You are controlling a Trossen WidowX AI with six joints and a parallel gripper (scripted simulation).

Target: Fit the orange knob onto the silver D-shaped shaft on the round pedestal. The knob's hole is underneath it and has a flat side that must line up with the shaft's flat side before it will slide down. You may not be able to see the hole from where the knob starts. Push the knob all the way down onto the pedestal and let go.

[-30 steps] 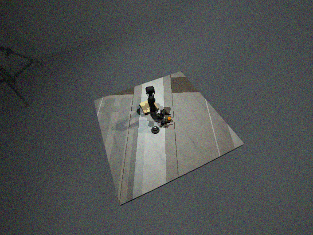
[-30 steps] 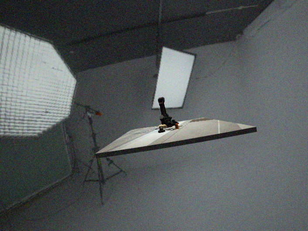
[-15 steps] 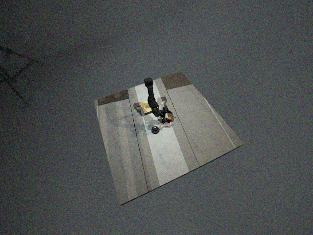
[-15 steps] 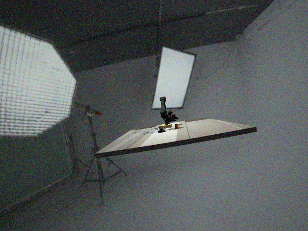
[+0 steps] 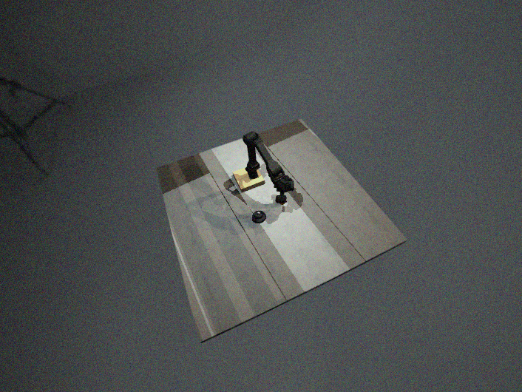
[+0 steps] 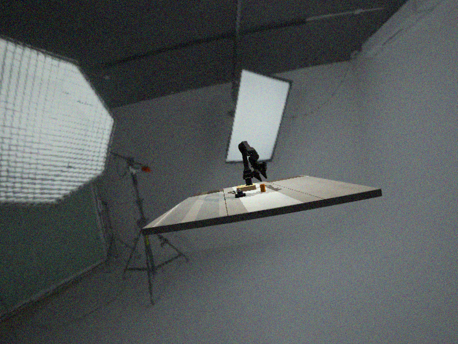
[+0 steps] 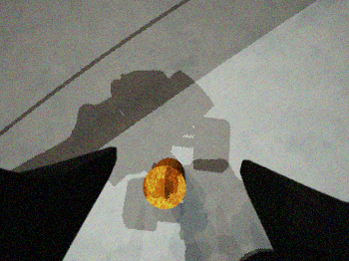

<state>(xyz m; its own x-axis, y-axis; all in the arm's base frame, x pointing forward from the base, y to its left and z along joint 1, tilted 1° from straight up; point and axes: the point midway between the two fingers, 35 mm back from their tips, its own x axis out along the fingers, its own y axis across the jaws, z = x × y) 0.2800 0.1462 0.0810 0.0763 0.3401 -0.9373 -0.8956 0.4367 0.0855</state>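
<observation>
The orange knob lies 5 cm below my gripper tip, 2 cm to the right of it and 2 cm behind it. Round my gripper tip: dark round pedestal: 20 cm to the right, 7 cm below, 4 cm ahead.
</observation>
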